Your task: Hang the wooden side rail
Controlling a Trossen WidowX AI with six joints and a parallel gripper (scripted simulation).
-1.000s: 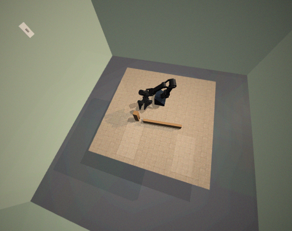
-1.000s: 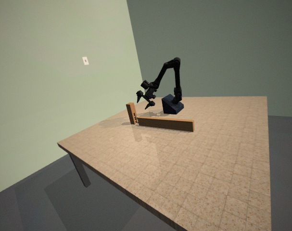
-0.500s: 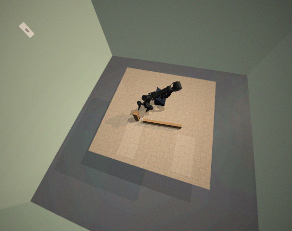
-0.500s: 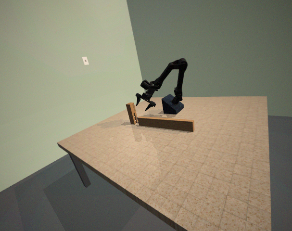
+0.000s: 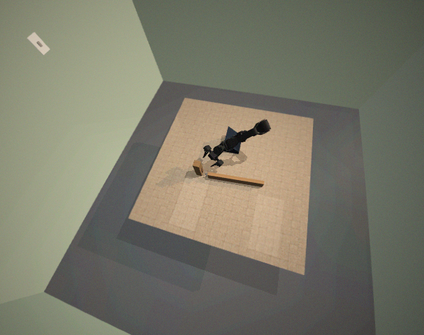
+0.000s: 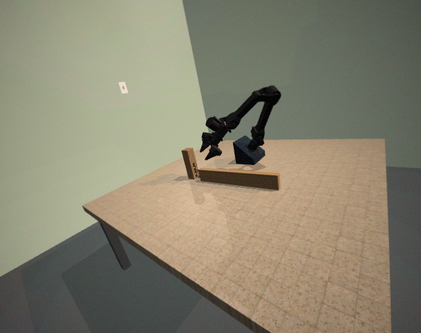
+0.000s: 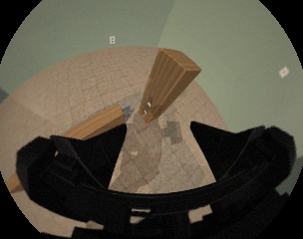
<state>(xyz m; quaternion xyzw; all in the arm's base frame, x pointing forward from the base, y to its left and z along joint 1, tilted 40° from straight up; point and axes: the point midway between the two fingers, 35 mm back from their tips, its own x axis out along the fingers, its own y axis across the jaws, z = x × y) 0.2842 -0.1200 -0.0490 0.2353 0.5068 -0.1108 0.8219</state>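
The headboard post is 60 mm ahead of my gripper tip, 50 mm to the right of it and 40 mm below it.
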